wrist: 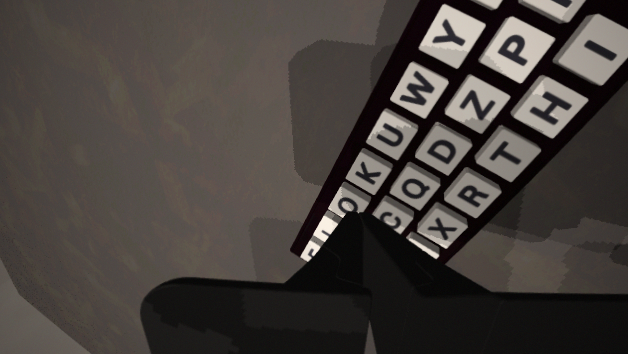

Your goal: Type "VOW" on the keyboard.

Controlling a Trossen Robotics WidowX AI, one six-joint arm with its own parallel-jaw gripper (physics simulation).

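Places are measured from the arm's base along level axes (x ahead, y left, z up), in centimetres.
Where they show: gripper, between the fingertips: [356, 223].
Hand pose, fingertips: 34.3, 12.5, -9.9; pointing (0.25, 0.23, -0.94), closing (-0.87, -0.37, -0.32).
Things, the pixels of their centre, and the offset from my fingertips, as dx, dy, dz. "spot": a spot on its surface instead. Level surfaces: height alone.
- keyboard, a spot on its surface: [345, 167] spot: +1.5, -1.0, -1.6
- W key, middle of its body: [418, 90] +0.7, -5.0, -1.3
- O key, middle of its body: [349, 203] +0.6, +0.3, -1.3
- C key, middle of its body: [390, 217] -1.2, -0.2, -1.3
- brown-grey mottled table top, height of its surface: dz -2.7
- Z key, middle of its body: [475, 104] -1.1, -5.5, -1.3
- X key, middle of its body: [441, 225] -2.9, -1.1, -1.3
The keyboard [345, 167] runs slantwise from the lower middle to the upper right of the wrist view, with white keys in three rows. The W key [419, 90] is in the left row, between the Y and U keys. The O key [348, 201] is near the lower end of the same row, just beside the fingertips. No V key can be made out. My gripper [356, 223] is shut and empty. Its tips are over the lower end of the keyboard, between the O key and the C key [391, 219], and hide parts of the keys below. Whether the tips touch a key cannot be told.
The brown-grey mottled table top [125, 150] spreads left of the keyboard, and its edge shows at the lower left. Dark shadows fall on both sides of the keyboard. Other keys, such as the Z key [477, 104] and the X key [442, 226], stand close together.
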